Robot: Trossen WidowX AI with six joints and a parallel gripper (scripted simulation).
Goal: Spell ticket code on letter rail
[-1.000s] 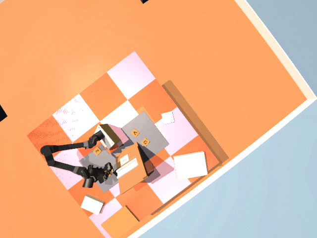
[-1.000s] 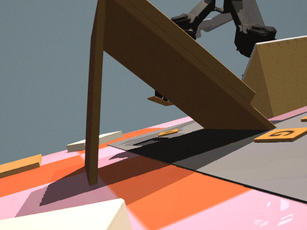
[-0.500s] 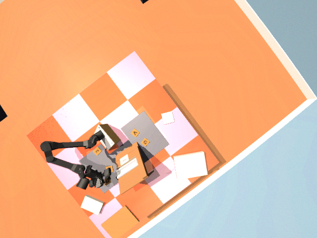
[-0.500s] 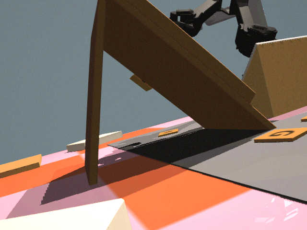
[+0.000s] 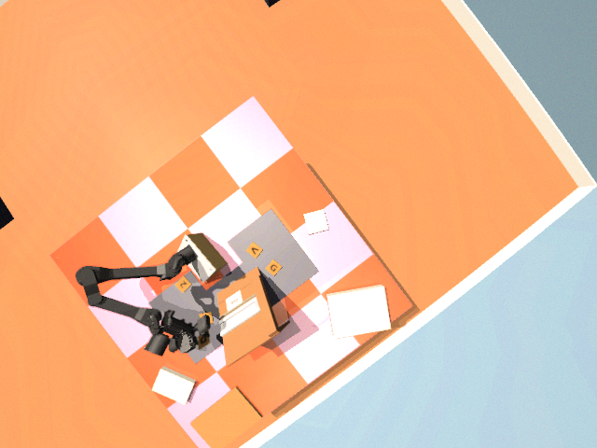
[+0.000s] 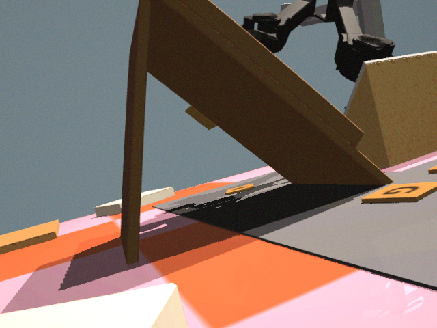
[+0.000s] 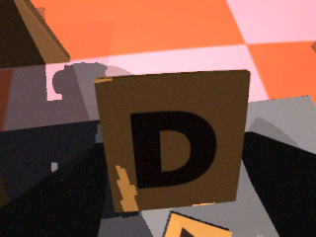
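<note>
The white ticket lies 50 mm behind my gripper tip, 170 mm to the left of it and 70 mm below it. From my gripper tip the other things lie so: orange d tile (right at my gripper tip); then grey mat (140 mm behind, 170 mm to the left, 160 mm below); then z tile (250 mm behind, 20 mm to the right, 150 mm below).
</note>
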